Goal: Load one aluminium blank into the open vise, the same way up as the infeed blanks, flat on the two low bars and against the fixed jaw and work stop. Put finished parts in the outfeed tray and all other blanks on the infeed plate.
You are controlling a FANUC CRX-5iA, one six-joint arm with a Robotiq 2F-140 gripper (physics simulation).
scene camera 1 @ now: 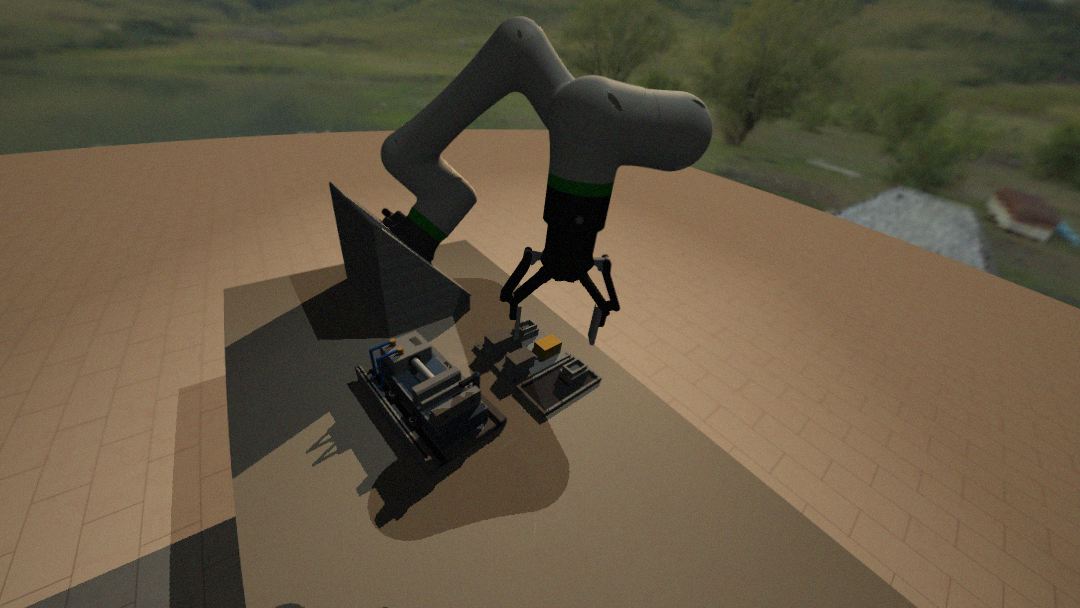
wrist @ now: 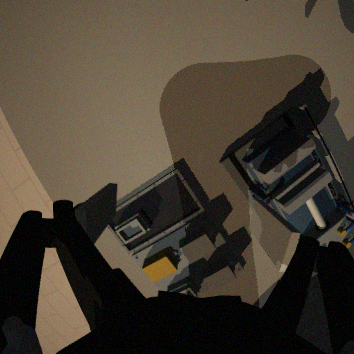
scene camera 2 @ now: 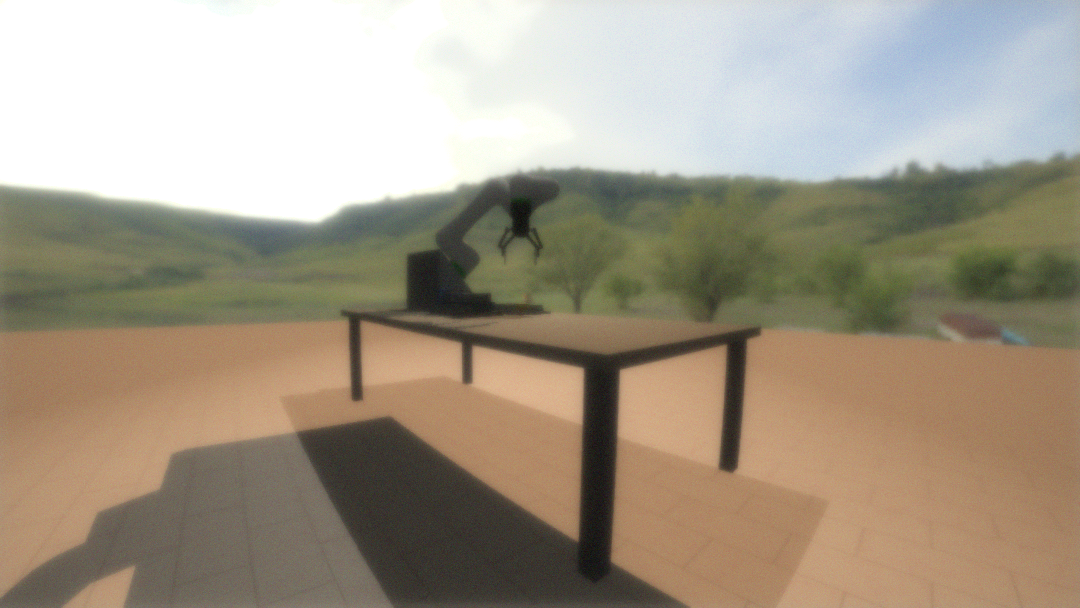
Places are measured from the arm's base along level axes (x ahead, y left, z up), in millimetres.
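Where they show: gripper, between the fingertips: (scene camera 1: 554, 337) (wrist: 185, 207) (scene camera 2: 520, 264); arm's base, origin of its link: (scene camera 1: 410, 245) (scene camera 2: 446, 280).
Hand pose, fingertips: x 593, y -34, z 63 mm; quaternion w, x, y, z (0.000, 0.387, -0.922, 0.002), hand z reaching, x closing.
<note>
Each offset is from my fingertips to the top centre of the thing. "*": to the spot under its first point. Level surfaces: height alone.
My gripper (scene camera 1: 555, 332) (scene camera 2: 520, 259) (wrist: 185, 207) is wide open and empty, high above the small parts. The grey vise @(dx -184, dy -161, dz -126 mm) (scene camera 1: 436, 385) (wrist: 303, 192) stands beside them; its jaw gap is dark, and the bars and any contents are not clear. A dark, low-walled tray @(* dx +14, dy +85, dz -222 mm) (scene camera 1: 572, 402) (wrist: 146, 188) holds a grey part with a square pocket @(dx -33, dy +148, dz -184 mm) (scene camera 1: 574, 367) (wrist: 131, 230). Beside the tray stand a plain grey block @(dx -140, dy +67, dz -181 mm) (scene camera 1: 519, 362) (wrist: 198, 249) and a yellow-orange block @(dx -133, dy +157, dz -181 mm) (scene camera 1: 547, 346) (wrist: 160, 269). Another hollow-topped grey part @(dx -222, dy +163, dz -182 mm) (scene camera 1: 526, 328) is behind them. The infeed plate's outline is unclear.
A tall dark wedge-shaped panel (scene camera 1: 385, 279) stands behind the vise near the arm's base. Blue fittings @(* dx -261, dy -229, dz -121 mm) (scene camera 1: 376, 361) rise at the vise's rear. The vise sits on a dark, raised-edge base. The table @(dz -225 mm) (scene camera 2: 642, 332) carries strong shadows; scene camera 2 is blurred.
</note>
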